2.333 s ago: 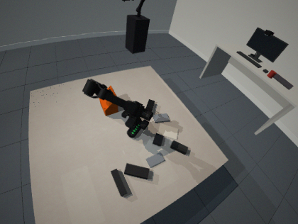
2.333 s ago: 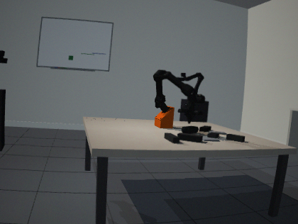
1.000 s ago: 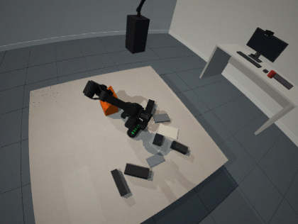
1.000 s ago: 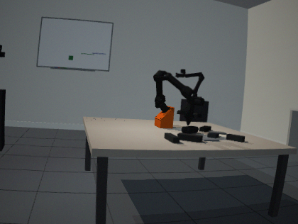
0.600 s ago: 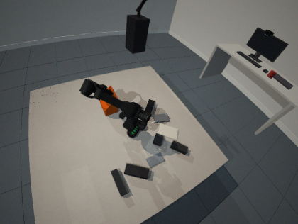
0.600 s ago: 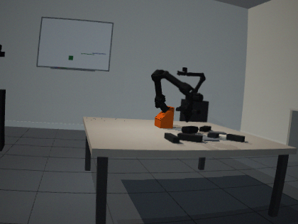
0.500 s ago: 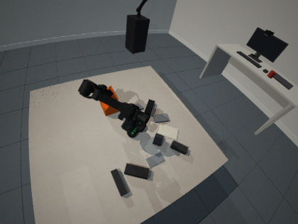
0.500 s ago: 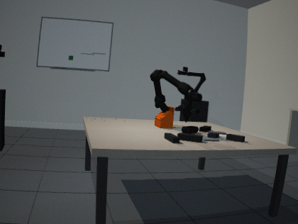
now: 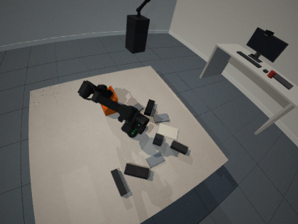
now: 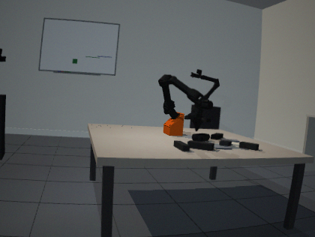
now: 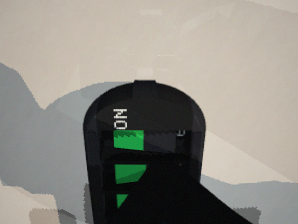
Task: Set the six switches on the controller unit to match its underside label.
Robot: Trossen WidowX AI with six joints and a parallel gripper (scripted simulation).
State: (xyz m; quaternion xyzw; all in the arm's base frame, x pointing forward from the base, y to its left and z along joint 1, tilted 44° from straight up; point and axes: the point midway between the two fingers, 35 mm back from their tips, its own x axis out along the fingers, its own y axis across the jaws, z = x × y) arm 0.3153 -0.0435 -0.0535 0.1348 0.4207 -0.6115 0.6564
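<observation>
My gripper tip is now 15 cm short of the small dark box, 15 cm to the right of it and 6 cm above it. Also, from my gripper tip: long black bar 25 cm ahead, 24 cm to the right, 5 cm below; then white plate 13 cm ahead, 27 cm to the left, 7 cm below.
</observation>
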